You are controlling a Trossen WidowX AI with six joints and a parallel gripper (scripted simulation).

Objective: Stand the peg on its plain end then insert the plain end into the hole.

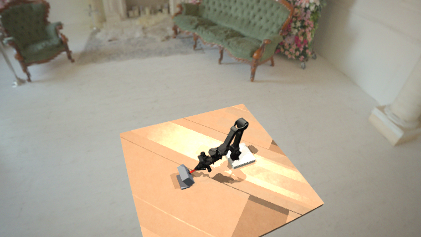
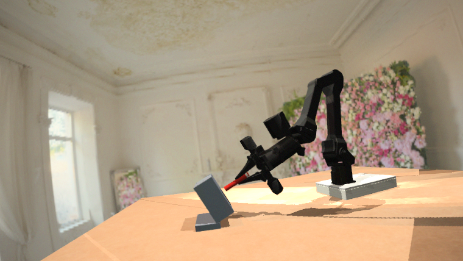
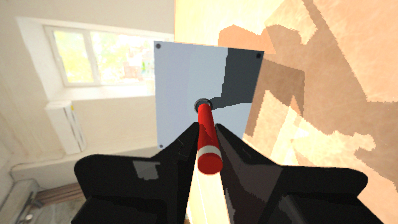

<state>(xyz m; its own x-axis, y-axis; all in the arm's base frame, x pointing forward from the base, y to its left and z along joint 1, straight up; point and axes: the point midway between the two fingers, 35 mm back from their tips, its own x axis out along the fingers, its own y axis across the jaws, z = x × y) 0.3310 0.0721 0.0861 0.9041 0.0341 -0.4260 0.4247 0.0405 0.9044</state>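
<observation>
The red peg lies 2 cm behind my gripper tip and 1 cm above it. From my gripper tip the other things lie so: grey sloped panel 7 cm ahead, 1 cm to the left, 3 cm below; grey foot 10 cm ahead, 1 cm to the left, 10 cm below.
</observation>
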